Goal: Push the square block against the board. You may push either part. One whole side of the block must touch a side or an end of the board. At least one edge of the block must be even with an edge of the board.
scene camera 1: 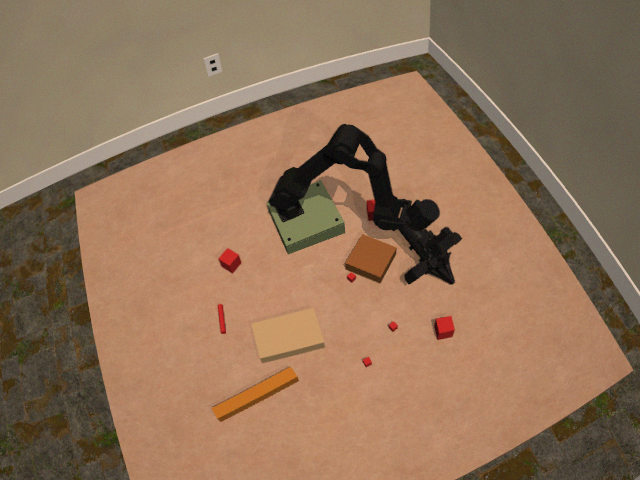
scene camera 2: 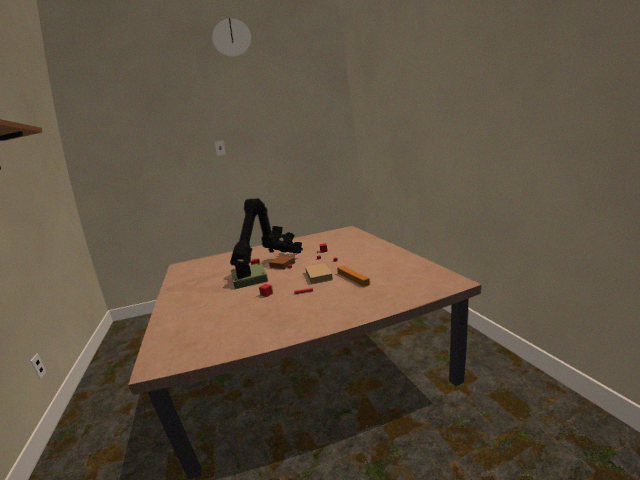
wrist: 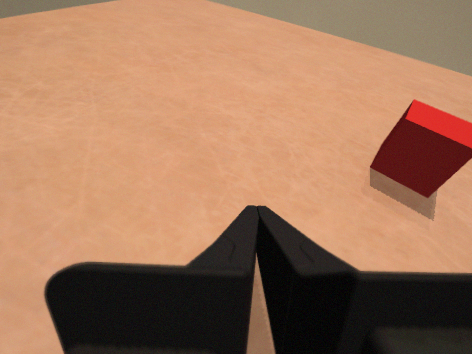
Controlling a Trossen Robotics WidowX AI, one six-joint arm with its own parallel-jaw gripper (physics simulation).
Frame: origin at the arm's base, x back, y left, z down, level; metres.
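Seen in the pictures: gripper, between the fingertips: [scene camera 1: 453, 283] [scene camera 2: 302, 249] [wrist: 255, 215]; arm's base, origin of its link: [scene camera 1: 289, 209] [scene camera 2: 243, 275].
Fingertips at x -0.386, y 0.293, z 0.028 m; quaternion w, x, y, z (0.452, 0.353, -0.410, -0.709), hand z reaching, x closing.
Observation:
Offsets run from my fingertips to a thing's top centre.
The brown square block @(dx +0.163, dy -0.158, dz -0.018 m) [scene camera 1: 371, 257] [scene camera 2: 281, 262] lies flat in front of the green base. The tan rectangular board @(dx +0.052, dy -0.434, dz -0.018 m) [scene camera 1: 287, 333] [scene camera 2: 318, 271] lies flat, apart from the block and turned at a different angle. In scene camera 1 it is below and left of the block. My gripper [scene camera 1: 452, 281] [scene camera 2: 300, 247] [wrist: 255, 215] is shut and empty, its fingertips together. It hangs above the table, to the right of the block in scene camera 1. The block and the board do not show in the wrist view.
A small red cube @(dx +0.139, dy -0.226, dz -0.003 m) [scene camera 1: 351, 277] lies near the block's corner facing the board. A larger red cube @(dx -0.102, dy -0.086, dz -0.027 m) [scene camera 1: 444, 327] [scene camera 2: 323, 248] [wrist: 432, 155] lies beyond the fingertips. An orange bar @(dx -0.065, dy -0.567, dz -0.018 m) [scene camera 1: 255, 393] [scene camera 2: 353, 275] and a red stick @(dx +0.169, dy -0.571, dz -0.001 m) [scene camera 1: 221, 318] [scene camera 2: 303, 290] lie near the board.

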